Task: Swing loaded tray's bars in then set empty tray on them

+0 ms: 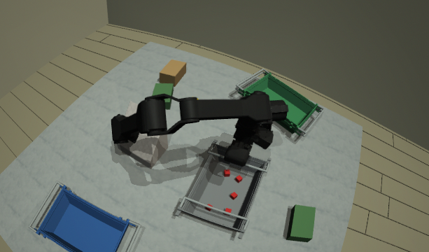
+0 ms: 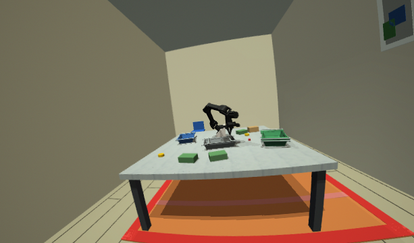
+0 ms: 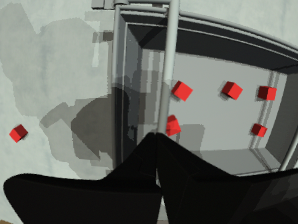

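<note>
The blue tray is 28 cm behind my gripper tip, 51 cm to the right of it and 4 cm below it. Also, from my gripper tip: tan block 47 cm behind, 30 cm to the left, 6 cm below; then red bit 18 cm to the right, 8 cm below; then red block 8 cm behind, 18 cm to the left, 8 cm below.
</note>
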